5 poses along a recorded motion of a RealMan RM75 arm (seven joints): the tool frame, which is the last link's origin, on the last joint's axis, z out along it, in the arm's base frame.
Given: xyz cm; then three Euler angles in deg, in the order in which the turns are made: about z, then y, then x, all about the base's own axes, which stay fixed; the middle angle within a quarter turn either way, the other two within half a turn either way.
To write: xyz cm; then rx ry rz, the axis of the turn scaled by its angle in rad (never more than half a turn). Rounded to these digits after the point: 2 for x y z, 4 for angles.
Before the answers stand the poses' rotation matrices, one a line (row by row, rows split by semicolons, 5 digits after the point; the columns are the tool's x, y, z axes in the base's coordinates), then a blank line. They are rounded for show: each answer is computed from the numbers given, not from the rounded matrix.
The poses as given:
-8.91, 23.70, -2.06, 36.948, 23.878, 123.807
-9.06, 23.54, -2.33, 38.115, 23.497, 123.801
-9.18, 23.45, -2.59, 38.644, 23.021, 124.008
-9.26, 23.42, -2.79, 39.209, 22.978, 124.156
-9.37, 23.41, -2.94, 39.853, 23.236, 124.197
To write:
0.73078 -0.54964 0.40479; -0.06564 -0.64684 -0.75980; 0.67945 0.52867 -0.50877
0.72153 -0.56606 0.39870; -0.08271 -0.64219 -0.76207; 0.68742 0.51688 -0.51018
0.71884 -0.57475 0.39107; -0.09608 -0.63929 -0.76294; 0.68850 0.51086 -0.51477
0.71336 -0.58199 0.39038; -0.10461 -0.63925 -0.76185; 0.69294 0.50264 -0.51690
0.70542 -0.58884 0.39452; -0.10966 -0.64058 -0.76002; 0.70025 0.49287 -0.51645

-8.91, 23.70, -2.06, 2.1700, -0.4626, 0.8151
-9.06, 23.54, -2.33, 2.1673, -0.4893, 0.8191
-9.18, 23.45, -2.59, 2.1684, -0.5063, 0.8148
-9.26, 23.42, -2.79, 2.1697, -0.5192, 0.8191
-9.37, 23.41, -2.94, 2.1701, -0.5296, 0.8300

